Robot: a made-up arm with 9 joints. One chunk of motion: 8 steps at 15 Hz.
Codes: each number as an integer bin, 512 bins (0 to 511) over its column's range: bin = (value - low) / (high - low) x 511, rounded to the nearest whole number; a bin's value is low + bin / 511 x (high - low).
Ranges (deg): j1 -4..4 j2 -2..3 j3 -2..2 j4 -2..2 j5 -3..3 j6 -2..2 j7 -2..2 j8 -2..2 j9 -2..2
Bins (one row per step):
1: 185 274 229 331 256 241 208 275 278
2: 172 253 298 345 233 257 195 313 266
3: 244 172 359 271 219 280 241 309 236
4: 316 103 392 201 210 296 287 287 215
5: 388 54 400 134 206 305 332 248 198
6: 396 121 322 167 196 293 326 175 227
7: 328 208 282 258 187 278 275 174 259
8: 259 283 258 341 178 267 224 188 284
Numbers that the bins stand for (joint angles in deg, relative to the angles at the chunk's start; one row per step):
1: -1.10 0.68 -0.21 0.59 0.01 -0.11 -0.37 0.15 0.18
2: -1.31 0.48 0.33 0.70 -0.26 0.01 -0.47 0.45 0.08
3: -0.18 -0.32 0.81 0.12 -0.43 0.19 -0.11 0.42 -0.15
4: 0.95 -0.99 1.07 -0.43 -0.53 0.32 0.25 0.25 -0.32
5: 2.07 -1.47 1.13 -0.95 -0.58 0.39 0.60 -0.06 -0.45
6: 2.20 -0.82 0.52 -0.69 -0.70 0.29 0.55 -0.63 -0.22
7: 1.14 0.04 0.21 0.02 -0.80 0.18 0.15 -0.64 0.03
8: 0.05 0.77 0.02 0.67 -0.91 0.09 -0.25 -0.53 0.22

